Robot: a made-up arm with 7 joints. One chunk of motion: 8 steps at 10 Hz.
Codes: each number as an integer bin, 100 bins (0 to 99) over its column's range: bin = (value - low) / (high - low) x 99, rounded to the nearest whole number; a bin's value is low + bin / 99 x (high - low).
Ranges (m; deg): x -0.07..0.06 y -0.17..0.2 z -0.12..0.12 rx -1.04..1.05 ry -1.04..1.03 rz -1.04..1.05
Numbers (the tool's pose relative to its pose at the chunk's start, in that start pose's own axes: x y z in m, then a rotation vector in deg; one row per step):
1: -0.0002 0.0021 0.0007 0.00 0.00 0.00
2: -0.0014 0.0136 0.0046 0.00 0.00 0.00
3: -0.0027 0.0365 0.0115 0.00 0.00 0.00
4: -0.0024 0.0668 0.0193 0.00 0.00 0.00
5: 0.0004 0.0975 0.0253 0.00 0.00 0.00
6: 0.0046 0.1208 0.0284 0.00 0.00 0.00
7: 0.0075 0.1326 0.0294 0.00 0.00 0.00
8: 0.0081 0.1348 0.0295 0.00 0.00 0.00
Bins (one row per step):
1: 53 46 50 49 50 49
2: 52 49 51 49 50 49
3: 51 55 54 49 50 49
4: 51 63 57 49 50 49
5: 54 72 60 49 50 49
6: 57 78 61 49 50 49
7: 59 81 62 49 50 49
8: 59 82 62 49 50 49

